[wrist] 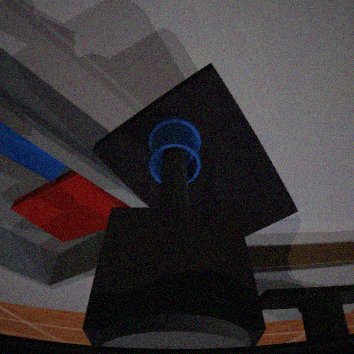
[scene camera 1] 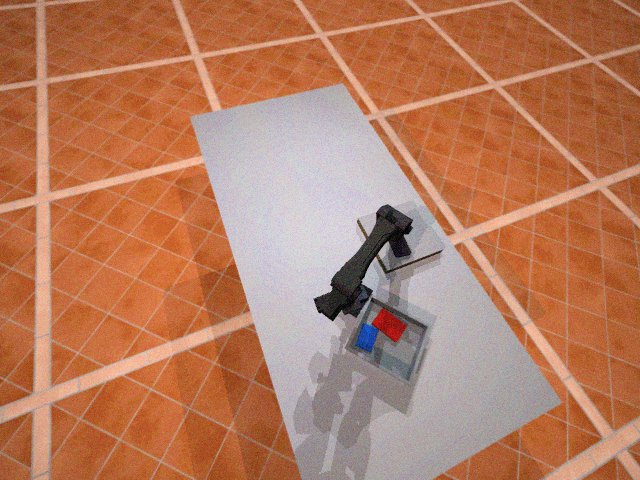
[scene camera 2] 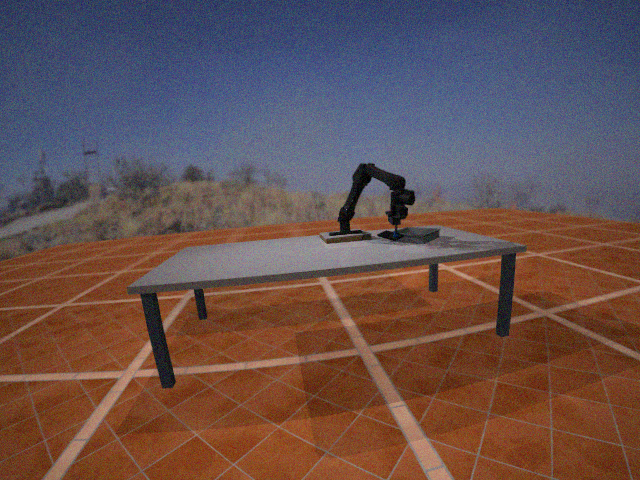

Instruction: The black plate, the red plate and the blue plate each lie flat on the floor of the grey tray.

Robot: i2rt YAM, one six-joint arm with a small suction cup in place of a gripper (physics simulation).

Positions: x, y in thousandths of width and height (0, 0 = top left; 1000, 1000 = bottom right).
Scene:
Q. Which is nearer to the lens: the black plate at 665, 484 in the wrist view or the red plate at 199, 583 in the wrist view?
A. The black plate.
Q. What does my suction cup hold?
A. A black plate.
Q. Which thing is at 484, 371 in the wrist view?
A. My suction cup.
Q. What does the red plate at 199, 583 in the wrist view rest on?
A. A grey tray.

